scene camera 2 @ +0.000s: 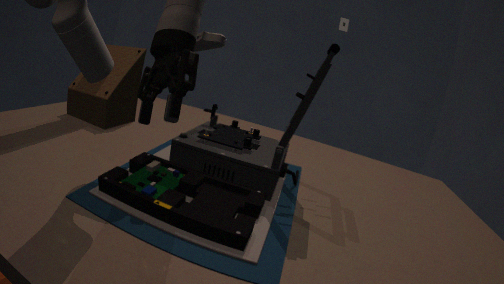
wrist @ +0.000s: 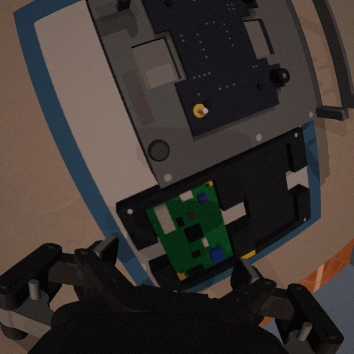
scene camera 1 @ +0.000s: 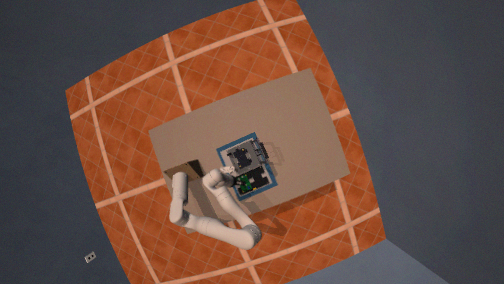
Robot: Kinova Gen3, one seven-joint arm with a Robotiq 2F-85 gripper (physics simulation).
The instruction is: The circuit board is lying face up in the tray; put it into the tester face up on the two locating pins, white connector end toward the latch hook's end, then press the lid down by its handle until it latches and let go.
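Frame: origin at the arm's base, x back, y left, z down, level; centimetres.
Seen in the pictures: gripper, fingertip midpoint: (scene camera 2: 155,123) (wrist: 175,261) (scene camera 1: 237,182); arm's base at its link origin: (scene camera 2: 99,70) (scene camera 1: 181,176).
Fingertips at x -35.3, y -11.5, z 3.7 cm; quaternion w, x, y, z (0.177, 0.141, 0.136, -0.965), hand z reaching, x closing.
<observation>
Offsets run from my fingertips to a thing's top centre. "spot": to the spot under its first point. Level surfaces: height alone.
The green circuit board @(dz +6.5, dx -3.5, dy -3.4 cm) (scene camera 1: 244,184) (scene camera 2: 152,181) (wrist: 215,215) lies face up in the left part of the black tray @(spot: dz +7.5, dx -13.3, dy +0.3 cm) (scene camera 2: 220,200) (wrist: 260,185). Its white connector @(dz +6.5, dx -0.7, dy -0.2 cm) (wrist: 165,219) is at the left end in the wrist view. The grey tester @(spot: dz +4.8, dx -5.1, dy +5.3 cm) (scene camera 2: 195,155) (wrist: 225,135) stands beside the tray; its dark bed is bare, with a locating pin @(dz +1.3, dx -4.0, dy +9.7 cm) (wrist: 201,110) showing. The lid (scene camera 2: 307,102) stands open, tilted up at the right, its handle knob @(spot: dz -17.4, dx -21.3, dy +12.8 cm) (scene camera 2: 334,48) on top. The latch hook @(dz -1.4, dx +1.4, dy +18.9 cm) (scene camera 2: 214,114) is at the tester's left end. My gripper (scene camera 2: 158,120) (wrist: 175,261) is open and empty, above and left of the tray.
The tray and tester stand on a white base plate @(dz +8.7, dx -7.0, dy +7.0 cm) (wrist: 85,100) over a blue mat @(dz +9.1 cm) (wrist: 60,125). A brown wedge-shaped block (scene camera 2: 90,105) stands on the table @(dz +9.3 cm) (scene camera 1: 290,115) behind the arm. The raised lid rises beside the tester's right end.
</observation>
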